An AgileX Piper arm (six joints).
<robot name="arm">
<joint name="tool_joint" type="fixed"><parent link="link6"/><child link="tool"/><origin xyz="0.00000 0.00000 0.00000" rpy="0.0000 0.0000 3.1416"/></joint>
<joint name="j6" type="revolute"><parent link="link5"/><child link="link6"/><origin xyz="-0.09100 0.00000 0.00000" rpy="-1.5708 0.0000 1.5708"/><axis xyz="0 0 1"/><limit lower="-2.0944" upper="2.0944"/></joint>
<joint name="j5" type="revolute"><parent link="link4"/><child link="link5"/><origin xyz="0.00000 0.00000 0.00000" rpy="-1.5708 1.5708 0.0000"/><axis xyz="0 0 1"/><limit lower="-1.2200" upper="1.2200"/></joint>
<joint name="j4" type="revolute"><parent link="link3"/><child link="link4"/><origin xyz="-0.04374 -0.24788 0.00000" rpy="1.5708 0.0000 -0.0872"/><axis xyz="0 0 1"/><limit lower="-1.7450" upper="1.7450"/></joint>
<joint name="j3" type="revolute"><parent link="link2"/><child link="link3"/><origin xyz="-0.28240 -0.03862 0.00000" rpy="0.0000 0.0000 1.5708"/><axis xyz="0 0 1"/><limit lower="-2.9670" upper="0.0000"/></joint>
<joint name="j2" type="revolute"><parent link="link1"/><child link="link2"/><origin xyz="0.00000 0.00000 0.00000" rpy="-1.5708 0.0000 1.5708"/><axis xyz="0 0 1"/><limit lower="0.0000" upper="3.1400"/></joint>
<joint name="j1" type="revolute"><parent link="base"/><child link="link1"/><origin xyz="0.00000 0.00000 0.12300" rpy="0.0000 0.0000 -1.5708"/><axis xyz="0 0 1"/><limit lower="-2.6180" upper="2.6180"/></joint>
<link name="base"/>
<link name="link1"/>
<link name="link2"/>
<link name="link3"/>
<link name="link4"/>
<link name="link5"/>
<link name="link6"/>
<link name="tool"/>
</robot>
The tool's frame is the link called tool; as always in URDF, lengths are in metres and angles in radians.
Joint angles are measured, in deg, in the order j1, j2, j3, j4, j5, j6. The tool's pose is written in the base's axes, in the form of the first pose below.
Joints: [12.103 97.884 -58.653 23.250 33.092 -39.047]
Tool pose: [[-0.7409, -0.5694, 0.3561, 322.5], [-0.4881, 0.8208, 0.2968, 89.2], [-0.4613, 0.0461, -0.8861, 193.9], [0, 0, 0, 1]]
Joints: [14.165 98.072 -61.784 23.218 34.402 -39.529]
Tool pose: [[-0.7002, -0.6120, 0.3676, 327.8], [-0.5212, 0.7901, 0.3225, 103.6], [-0.4878, 0.0342, -0.8723, 206.4], [0, 0, 0, 1]]
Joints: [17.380 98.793 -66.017 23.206 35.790 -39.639]
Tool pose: [[-0.6458, -0.6639, 0.3770, 333.4], [-0.5586, 0.7475, 0.3595, 126.3], [-0.5204, 0.0216, -0.8536, 221.1], [0, 0, 0, 1]]
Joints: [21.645 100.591 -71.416 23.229 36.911 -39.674]
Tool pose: [[-0.5763, -0.7233, 0.3805, 339.1], [-0.5987, 0.6905, 0.4058, 157.8], [-0.5563, 0.0061, -0.8310, 235.2], [0, 0, 0, 1]]
